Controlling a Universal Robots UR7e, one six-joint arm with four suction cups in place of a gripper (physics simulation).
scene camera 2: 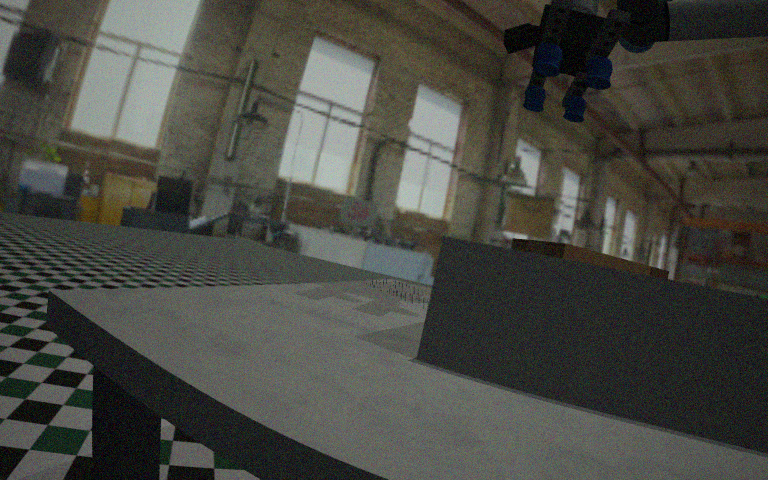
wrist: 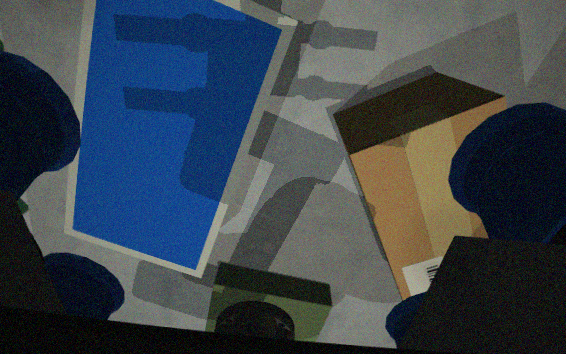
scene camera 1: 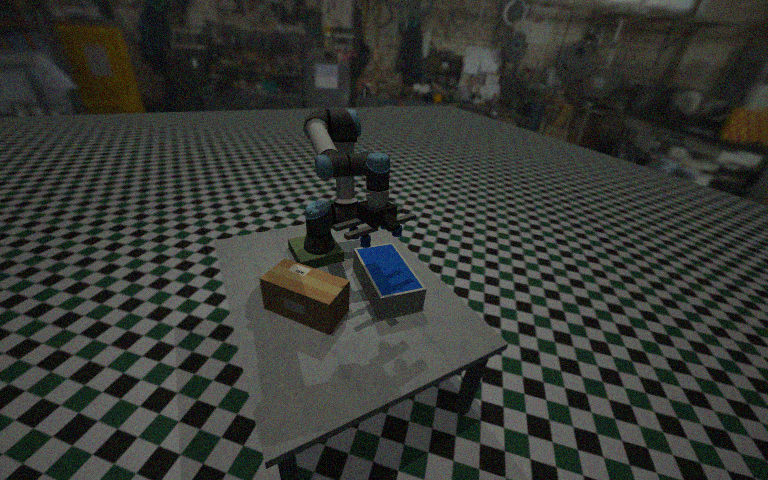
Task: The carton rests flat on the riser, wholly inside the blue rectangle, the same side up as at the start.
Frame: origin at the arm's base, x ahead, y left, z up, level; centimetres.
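Seen in the pictures: end effector, tool point: (scene camera 2: 561, 96) (wrist: 259, 237) (scene camera 1: 375, 235); arm's base, origin of the base link: (wrist: 255, 328) (scene camera 1: 319, 246).
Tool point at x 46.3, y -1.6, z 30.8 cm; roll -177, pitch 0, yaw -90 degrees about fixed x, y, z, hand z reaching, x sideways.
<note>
Pixels of each thing's middle, then the offset from my tool point to it. Level surfaces: height alone.
- brown carton, body centre: (wrist: 427, 207) (scene camera 2: 587, 294) (scene camera 1: 306, 294) dx -14.7, dy -21.5, dz -28.6 cm
- grey riser, body centre: (scene camera 2: 614, 330) (wrist: 175, 130) (scene camera 1: 386, 277) dx -7.6, dy +14.0, dz -30.4 cm
- blue rectangle, body centre: (wrist: 157, 146) (scene camera 1: 387, 267) dx -7.6, dy +14.0, dz -24.4 cm
- grey table, its level: dz -36.4 cm
The brown carton (scene camera 1: 304, 293) (scene camera 2: 617, 262) (wrist: 385, 185) lies flat on the table, beside the riser, with its taped, labelled face up. The grey riser (scene camera 1: 404, 305) (scene camera 2: 594, 339) (wrist: 72, 200) bears the blue rectangle (scene camera 1: 385, 261) (wrist: 140, 150) on its top; nothing rests on it, and arm shadows fall across it. My gripper (scene camera 1: 380, 230) (scene camera 2: 563, 84) (wrist: 260, 222) has four blue suction cups pointing down. It is open, carries nothing and hangs above table height, apart from carton and riser. One cup hides part of the carton in the wrist view.
The arm's green base block (scene camera 1: 303, 254) (wrist: 310, 317) stands on the grey table (scene camera 1: 339, 396) (scene camera 2: 283, 362), behind the carton and riser in scene camera 1. A gap separates carton and riser. The table's edges and corners show in both scene views.
</note>
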